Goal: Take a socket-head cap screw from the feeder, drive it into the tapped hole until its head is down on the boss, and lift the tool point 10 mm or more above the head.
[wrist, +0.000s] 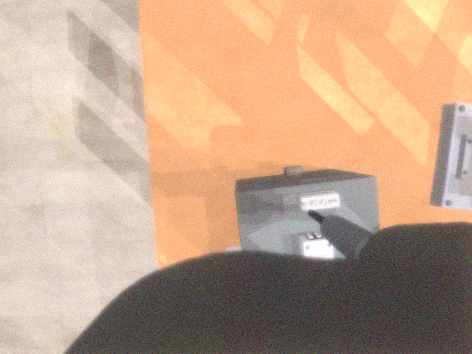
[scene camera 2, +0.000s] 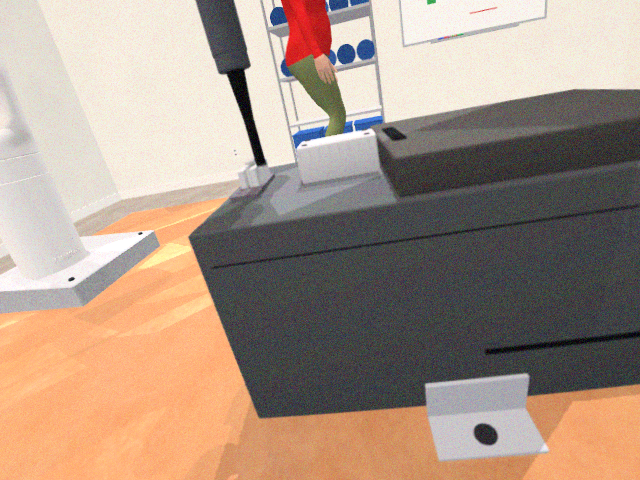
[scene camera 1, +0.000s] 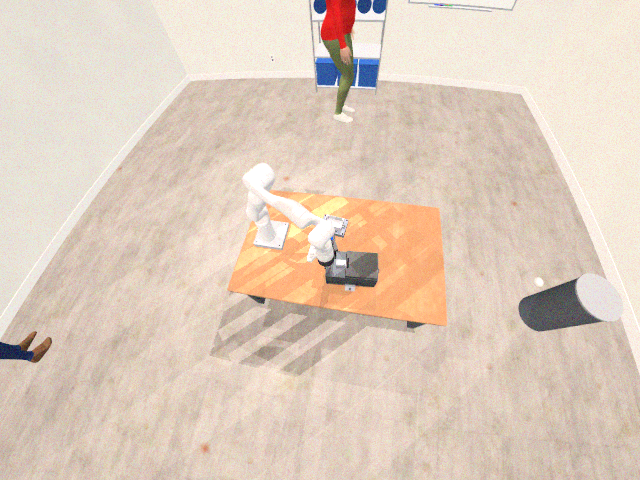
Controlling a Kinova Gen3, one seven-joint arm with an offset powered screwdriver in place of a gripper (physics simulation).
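The screwdriver bit (scene camera 2: 261, 163) (wrist: 312, 213) serves as my gripper; it is long, black and tapered. Its tip is close beside the small pale pick-up block (scene camera 2: 249, 177) (wrist: 320, 201) at one end of the feeder. No screw can be made out on the tip, and the block partly hides the contact area in scene camera 2. The feeder (scene camera 1: 361, 268) (scene camera 2: 413, 289) (wrist: 360, 197) is a dark grey box with a raised dark cover. The light-grey workpiece plate (scene camera 1: 343, 219) (wrist: 441, 172) lies apart from the feeder; its tapped hole cannot be singled out.
A white block (scene camera 2: 338, 156) (wrist: 318, 247) stands on the feeder near the bit. A small bracket (scene camera 1: 349, 288) (scene camera 2: 480, 413) sits at the feeder's foot. The arm's base plate (scene camera 1: 279, 235) (scene camera 2: 113, 248) is bolted to the wooden table (scene camera 1: 413, 242). A person (scene camera 1: 338, 51) stands beyond the table.
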